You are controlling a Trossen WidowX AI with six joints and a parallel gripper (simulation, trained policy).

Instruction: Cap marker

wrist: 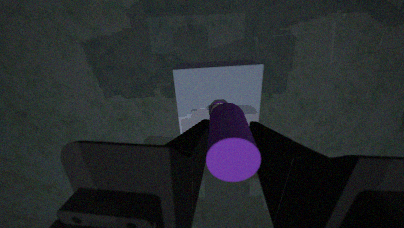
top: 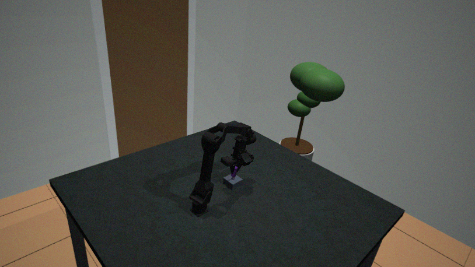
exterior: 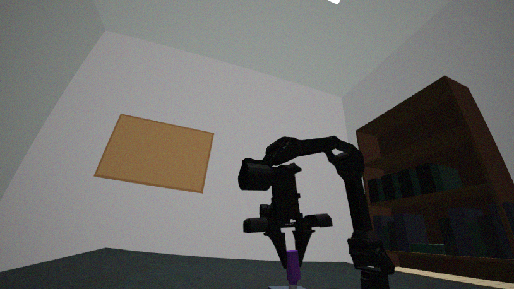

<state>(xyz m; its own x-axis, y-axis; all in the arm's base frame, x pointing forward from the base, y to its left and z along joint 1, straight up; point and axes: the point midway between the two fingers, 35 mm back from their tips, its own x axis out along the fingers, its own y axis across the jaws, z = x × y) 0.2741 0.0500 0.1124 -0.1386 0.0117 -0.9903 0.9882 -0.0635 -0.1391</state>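
The purple marker is right at my gripper tip. From my gripper tip the other things lie so: purple cap: 1 cm above.
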